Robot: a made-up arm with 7 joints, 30 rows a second.
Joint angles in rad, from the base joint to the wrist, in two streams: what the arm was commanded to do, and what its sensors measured. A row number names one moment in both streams.
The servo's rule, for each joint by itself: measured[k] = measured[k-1] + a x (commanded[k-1-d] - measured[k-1]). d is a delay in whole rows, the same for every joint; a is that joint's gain. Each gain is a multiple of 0.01, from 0.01 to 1. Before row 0 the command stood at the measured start. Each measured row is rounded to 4 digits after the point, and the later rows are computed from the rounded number. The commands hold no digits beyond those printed.
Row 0, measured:
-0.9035, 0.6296, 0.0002, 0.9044, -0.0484, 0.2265, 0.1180
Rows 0 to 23, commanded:
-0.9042, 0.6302, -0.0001, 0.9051, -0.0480, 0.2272, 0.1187
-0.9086, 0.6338, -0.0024, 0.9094, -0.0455, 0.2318, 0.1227
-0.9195, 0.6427, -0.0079, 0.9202, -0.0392, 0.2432, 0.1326
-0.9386, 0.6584, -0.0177, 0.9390, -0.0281, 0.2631, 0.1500
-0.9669, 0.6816, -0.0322, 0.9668, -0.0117, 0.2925, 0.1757
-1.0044, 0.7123, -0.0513, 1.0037, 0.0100, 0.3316, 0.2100
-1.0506, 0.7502, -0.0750, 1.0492, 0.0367, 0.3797, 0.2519
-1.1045, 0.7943, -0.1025, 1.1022, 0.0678, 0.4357, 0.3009
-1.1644, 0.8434, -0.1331, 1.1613, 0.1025, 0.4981, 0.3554
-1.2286, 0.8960, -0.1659, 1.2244, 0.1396, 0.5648, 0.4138
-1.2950, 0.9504, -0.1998, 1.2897, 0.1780, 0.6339, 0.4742
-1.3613, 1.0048, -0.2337, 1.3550, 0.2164, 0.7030, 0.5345
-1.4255, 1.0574, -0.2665, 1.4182, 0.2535, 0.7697, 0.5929
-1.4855, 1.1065, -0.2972, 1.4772, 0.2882, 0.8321, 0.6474
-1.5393, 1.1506, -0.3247, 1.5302, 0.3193, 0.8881, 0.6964
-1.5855, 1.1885, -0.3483, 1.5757, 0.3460, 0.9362, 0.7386
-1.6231, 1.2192, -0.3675, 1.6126, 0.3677, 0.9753, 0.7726
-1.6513, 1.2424, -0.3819, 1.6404, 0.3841, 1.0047, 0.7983
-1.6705, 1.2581, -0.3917, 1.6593, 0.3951, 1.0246, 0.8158
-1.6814, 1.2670, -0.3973, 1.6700, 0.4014, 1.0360, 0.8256
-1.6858, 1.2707, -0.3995, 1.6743, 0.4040, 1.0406, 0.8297
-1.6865, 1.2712, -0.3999, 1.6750, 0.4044, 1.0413, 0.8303
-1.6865, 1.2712, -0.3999, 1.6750, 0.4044, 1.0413, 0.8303
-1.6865, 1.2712, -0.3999, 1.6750, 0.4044, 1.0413, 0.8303
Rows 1 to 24, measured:
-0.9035, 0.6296, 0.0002, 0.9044, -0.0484, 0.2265, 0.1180
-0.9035, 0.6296, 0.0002, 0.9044, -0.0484, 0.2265, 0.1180
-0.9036, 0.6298, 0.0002, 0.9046, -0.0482, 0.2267, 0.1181
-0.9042, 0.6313, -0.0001, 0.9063, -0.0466, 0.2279, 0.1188
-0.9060, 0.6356, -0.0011, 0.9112, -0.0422, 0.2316, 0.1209
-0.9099, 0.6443, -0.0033, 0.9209, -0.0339, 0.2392, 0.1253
-0.9167, 0.6585, -0.0071, 0.9370, -0.0208, 0.2520, 0.1329
-0.9272, 0.6789, -0.0128, 0.9603, -0.0026, 0.2711, 0.1445
-0.9420, 0.7060, -0.0209, 0.9914, 0.0206, 0.2972, 0.1606
-0.9615, 0.7396, -0.0315, 1.0302, 0.0484, 0.3304, 0.1816
-0.9858, 0.7790, -0.0447, 1.0761, 0.0803, 0.3706, 0.2077
-1.0149, 0.8235, -0.0605, 1.1280, 0.1153, 0.4172, 0.2386
-1.0485, 0.8717, -0.0786, 1.1846, 0.1523, 0.4692, 0.2739
-1.0860, 0.9223, -0.0988, 1.2442, 0.1901, 0.5253, 0.3130
-1.1267, 0.9736, -0.1206, 1.3051, 0.2275, 0.5840, 0.3550
-1.1698, 1.0241, -0.1436, 1.3653, 0.2633, 0.6435, 0.3989
-1.2141, 1.0722, -0.1671, 1.4230, 0.2963, 0.7022, 0.4435
-1.2587, 1.1164, -0.1907, 1.4764, 0.3256, 0.7584, 0.4878
-1.3024, 1.1555, -0.2137, 1.5241, 0.3504, 0.8105, 0.5305
-1.3443, 1.1885, -0.2356, 1.5648, 0.3703, 0.8571, 0.5707
-1.3834, 1.2149, -0.2559, 1.5979, 0.3849, 0.8973, 0.6075
-1.4192, 1.2347, -0.2743, 1.6231, 0.3946, 0.9306, 0.6402
-1.4512, 1.2484, -0.2906, 1.6410, 0.4001, 0.9570, 0.6686
-1.4794, 1.2571, -0.3048, 1.6529, 0.4026, 0.9772, 0.6929
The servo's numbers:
d 2
a 0.12 0.38 0.13 0.35 0.59 0.24 0.15

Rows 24 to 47, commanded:
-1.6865, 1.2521, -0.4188, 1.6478, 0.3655, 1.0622, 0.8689
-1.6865, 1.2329, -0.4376, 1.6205, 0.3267, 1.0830, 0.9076
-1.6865, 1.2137, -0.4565, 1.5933, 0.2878, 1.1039, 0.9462
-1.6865, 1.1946, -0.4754, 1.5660, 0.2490, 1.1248, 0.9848
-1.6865, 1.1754, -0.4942, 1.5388, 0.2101, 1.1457, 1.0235
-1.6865, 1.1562, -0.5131, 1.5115, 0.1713, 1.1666, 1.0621
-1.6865, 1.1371, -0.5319, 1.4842, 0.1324, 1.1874, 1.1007
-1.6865, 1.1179, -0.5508, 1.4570, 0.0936, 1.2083, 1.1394
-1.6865, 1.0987, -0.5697, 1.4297, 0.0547, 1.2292, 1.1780
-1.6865, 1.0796, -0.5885, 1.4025, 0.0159, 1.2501, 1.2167
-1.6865, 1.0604, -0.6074, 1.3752, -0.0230, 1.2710, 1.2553
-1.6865, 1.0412, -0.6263, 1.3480, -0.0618, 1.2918, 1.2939
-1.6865, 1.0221, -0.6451, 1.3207, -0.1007, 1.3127, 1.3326
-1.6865, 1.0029, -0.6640, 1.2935, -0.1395, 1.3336, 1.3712
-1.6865, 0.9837, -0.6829, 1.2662, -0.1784, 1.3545, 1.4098
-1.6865, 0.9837, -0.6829, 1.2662, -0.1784, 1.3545, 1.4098
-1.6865, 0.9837, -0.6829, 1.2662, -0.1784, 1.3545, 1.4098
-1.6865, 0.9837, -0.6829, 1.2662, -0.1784, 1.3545, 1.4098
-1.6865, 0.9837, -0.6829, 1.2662, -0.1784, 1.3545, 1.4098
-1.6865, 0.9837, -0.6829, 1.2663, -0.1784, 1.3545, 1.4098
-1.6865, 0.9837, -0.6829, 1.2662, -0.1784, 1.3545, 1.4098
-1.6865, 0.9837, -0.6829, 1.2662, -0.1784, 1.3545, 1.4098
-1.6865, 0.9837, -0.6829, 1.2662, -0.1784, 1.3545, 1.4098
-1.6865, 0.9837, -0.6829, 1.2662, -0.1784, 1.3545, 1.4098
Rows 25 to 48, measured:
-1.5043, 1.2625, -0.3172, 1.6606, 0.4037, 0.9926, 0.7135
-1.5262, 1.2658, -0.3280, 1.6656, 0.4041, 1.0043, 0.7310
-1.5454, 1.2606, -0.3398, 1.6594, 0.3813, 1.0182, 0.7517
-1.5623, 1.2501, -0.3525, 1.6458, 0.3491, 1.0338, 0.7751
-1.5772, 1.2363, -0.3660, 1.6274, 0.3129, 1.0506, 0.8008
-1.5903, 1.2205, -0.3802, 1.6059, 0.2752, 1.0684, 0.8284
-1.6018, 1.2034, -0.3950, 1.5824, 0.2368, 1.0870, 0.8577
-1.6120, 1.1855, -0.4104, 1.5576, 0.1982, 1.1061, 0.8884
-1.6209, 1.1671, -0.4262, 1.5319, 0.1594, 1.1256, 0.9202
-1.6288, 1.1484, -0.4424, 1.5057, 0.1206, 1.1454, 0.9531
-1.6357, 1.1295, -0.4589, 1.4791, 0.0817, 1.1655, 0.9868
-1.6418, 1.1105, -0.4757, 1.4523, 0.0429, 1.1858, 1.0213
-1.6472, 1.0915, -0.4928, 1.4253, 0.0040, 1.2062, 1.0564
-1.6519, 1.0724, -0.5102, 1.3982, -0.0348, 1.2267, 1.0920
-1.6561, 1.0533, -0.5277, 1.3711, -0.0737, 1.2473, 1.1281
-1.6597, 1.0341, -0.5454, 1.3439, -0.1125, 1.2680, 1.1646
-1.6629, 1.0149, -0.5633, 1.3167, -0.1514, 1.2888, 1.2014
-1.6657, 1.0030, -0.5788, 1.2990, -0.1673, 1.3046, 1.2327
-1.6682, 0.9957, -0.5923, 1.2875, -0.1738, 1.3166, 1.2593
-1.6704, 0.9911, -0.6041, 1.2800, -0.1765, 1.3257, 1.2819
-1.6723, 0.9883, -0.6143, 1.2752, -0.1776, 1.3326, 1.3011
-1.6740, 0.9866, -0.6232, 1.2721, -0.1781, 1.3379, 1.3174
-1.6755, 0.9855, -0.6310, 1.2700, -0.1783, 1.3419, 1.3313
-1.6768, 0.9848, -0.6377, 1.2687, -0.1784, 1.3449, 1.3431

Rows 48 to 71, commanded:
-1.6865, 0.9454, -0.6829, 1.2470, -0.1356, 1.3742, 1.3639
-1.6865, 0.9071, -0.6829, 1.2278, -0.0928, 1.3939, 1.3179
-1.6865, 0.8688, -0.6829, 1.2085, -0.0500, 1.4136, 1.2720
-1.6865, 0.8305, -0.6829, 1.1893, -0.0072, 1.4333, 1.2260
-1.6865, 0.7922, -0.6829, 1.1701, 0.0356, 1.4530, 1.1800
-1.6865, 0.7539, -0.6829, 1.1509, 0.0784, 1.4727, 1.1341
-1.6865, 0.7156, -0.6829, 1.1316, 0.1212, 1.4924, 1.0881
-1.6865, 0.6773, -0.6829, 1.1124, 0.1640, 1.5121, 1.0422
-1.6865, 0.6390, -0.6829, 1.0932, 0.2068, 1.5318, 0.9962
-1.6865, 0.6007, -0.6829, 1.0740, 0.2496, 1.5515, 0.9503
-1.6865, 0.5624, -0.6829, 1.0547, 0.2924, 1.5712, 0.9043
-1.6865, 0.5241, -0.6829, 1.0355, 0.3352, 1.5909, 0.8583
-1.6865, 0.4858, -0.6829, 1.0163, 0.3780, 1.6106, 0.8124
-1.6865, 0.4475, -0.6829, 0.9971, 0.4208, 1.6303, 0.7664
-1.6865, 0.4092, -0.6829, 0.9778, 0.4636, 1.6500, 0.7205
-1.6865, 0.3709, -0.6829, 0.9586, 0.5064, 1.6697, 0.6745
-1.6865, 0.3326, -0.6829, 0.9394, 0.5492, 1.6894, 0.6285
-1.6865, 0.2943, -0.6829, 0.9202, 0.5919, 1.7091, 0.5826
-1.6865, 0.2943, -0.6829, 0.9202, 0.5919, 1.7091, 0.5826
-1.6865, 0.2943, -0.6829, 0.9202, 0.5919, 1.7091, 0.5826
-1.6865, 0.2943, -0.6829, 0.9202, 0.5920, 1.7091, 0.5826
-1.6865, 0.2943, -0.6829, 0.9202, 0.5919, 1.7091, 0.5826
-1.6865, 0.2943, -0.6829, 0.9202, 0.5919, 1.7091, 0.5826
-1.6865, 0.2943, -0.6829, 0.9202, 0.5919, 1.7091, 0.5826
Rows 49 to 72, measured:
-1.6780, 0.9844, -0.6436, 1.2678, -0.1784, 1.3472, 1.3531
-1.6790, 0.9841, -0.6487, 1.2672, -0.1784, 1.3490, 1.3616
-1.6799, 0.9694, -0.6531, 1.2601, -0.1531, 1.3550, 1.3619
-1.6807, 0.9457, -0.6570, 1.2488, -0.1175, 1.3643, 1.3553
-1.6814, 0.9165, -0.6604, 1.2347, -0.0777, 1.3761, 1.3428
-1.6820, 0.8838, -0.6633, 1.2188, -0.0361, 1.3898, 1.3253
-1.6825, 0.8490, -0.6658, 1.2018, 0.0062, 1.4050, 1.3035
-1.6830, 0.8129, -0.6680, 1.1840, 0.0488, 1.4212, 1.2781
-1.6834, 0.7759, -0.6699, 1.1657, 0.0915, 1.4383, 1.2496
-1.6838, 0.7384, -0.6716, 1.1470, 0.1343, 1.4560, 1.2185
-1.6841, 0.7006, -0.6731, 1.1282, 0.1771, 1.4742, 1.1852
-1.6844, 0.6626, -0.6744, 1.1092, 0.2199, 1.4928, 1.1500
-1.6847, 0.6245, -0.6755, 1.0901, 0.2627, 1.5116, 1.1131
-1.6849, 0.5863, -0.6765, 1.0710, 0.3055, 1.5306, 1.0749
-1.6851, 0.5481, -0.6773, 1.0519, 0.3483, 1.5498, 1.0355
-1.6853, 0.5099, -0.6780, 1.0327, 0.3911, 1.5691, 0.9951
-1.6854, 0.4716, -0.6786, 1.0135, 0.4339, 1.5885, 0.9539
-1.6855, 0.4333, -0.6792, 0.9943, 0.4767, 1.6080, 0.9120
-1.6856, 0.3950, -0.6797, 0.9751, 0.5195, 1.6275, 0.8695
-1.6857, 0.3567, -0.6801, 0.9559, 0.5622, 1.6471, 0.8265
-1.6858, 0.3330, -0.6805, 0.9434, 0.5797, 1.6620, 0.7899
-1.6859, 0.3183, -0.6808, 0.9353, 0.5869, 1.6733, 0.7588
-1.6860, 0.3092, -0.6811, 0.9300, 0.5899, 1.6819, 0.7324
-1.6861, 0.3035, -0.6813, 0.9266, 0.5911, 1.6884, 0.7099

